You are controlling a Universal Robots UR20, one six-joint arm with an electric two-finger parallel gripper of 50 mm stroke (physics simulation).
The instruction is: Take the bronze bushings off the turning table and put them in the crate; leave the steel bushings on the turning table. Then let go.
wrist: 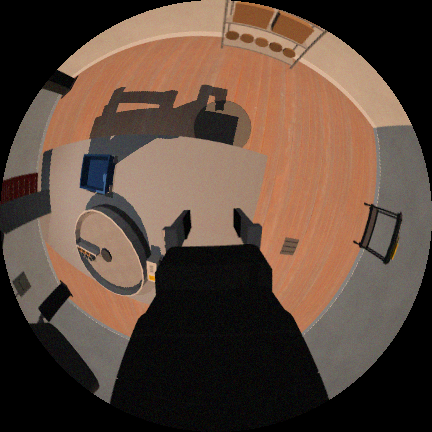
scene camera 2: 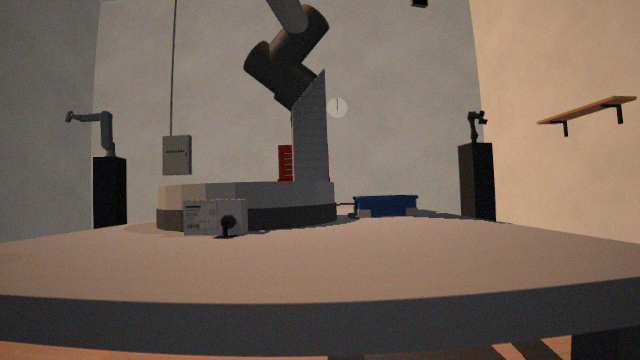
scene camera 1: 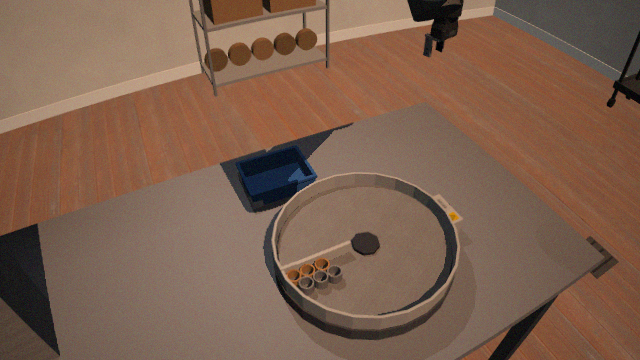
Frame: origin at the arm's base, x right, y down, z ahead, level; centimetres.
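Seen in the pictures: gripper, fingertip midpoint: [wrist: 211, 217] [scene camera 1: 433, 53]; arm's base, origin of the base link: [scene camera 2: 306, 95].
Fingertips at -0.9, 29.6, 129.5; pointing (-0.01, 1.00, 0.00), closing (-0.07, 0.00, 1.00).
Observation:
Offsets run from my fingertips to a thing's top centre, as dx, dy, dz. "pt": to the spot under its first point. Level surfaces: height alone.
Three bronze bushings @[+24.6, +22.5, -64.1] [scene camera 1: 293, 270] @[+25.1, +22.5, -60.9] [scene camera 1: 307, 265] @[+25.6, +22.5, -57.5] [scene camera 1: 327, 267] stand upright in a row beside the low divider on the turning table [scene camera 1: 400, 215] [scene camera 2: 260, 192] [wrist: 110, 230]. Three steel bushings @[+27.6, +22.5, -62.9] [scene camera 1: 306, 291] @[+28.0, +22.5, -59.7] [scene camera 1: 321, 285] @[+28.7, +22.5, -56.5] [scene camera 1: 335, 281] stand in a second row close against them, on the side away from the divider. The bushings look tiny in the wrist view; the rim hides them in scene camera 2. The blue crate @[-9.6, +25.4, -48.0] [scene camera 1: 272, 192] [scene camera 2: 386, 206] [wrist: 97, 172] shows no bushings inside. My gripper [scene camera 1: 434, 49] [wrist: 211, 217] is open and empty, high up and well away from the bushings and crate.
The turning table has a raised rim all round, a dark hub @[+25.7, +24.3, -45.3] [scene camera 1: 365, 243] and a pale divider @[pt +23.8, +21.6, -57.5] [scene camera 1: 317, 255] from hub to rim. A labelled box @[pt +31.7, +27.4, -20.5] [scene camera 2: 200, 217] [scene camera 1: 447, 209] sits at its outer side. A shelf rack [scene camera 1: 327, 40] stands behind the work table @[dy +30.3] [scene camera 1: 150, 225].

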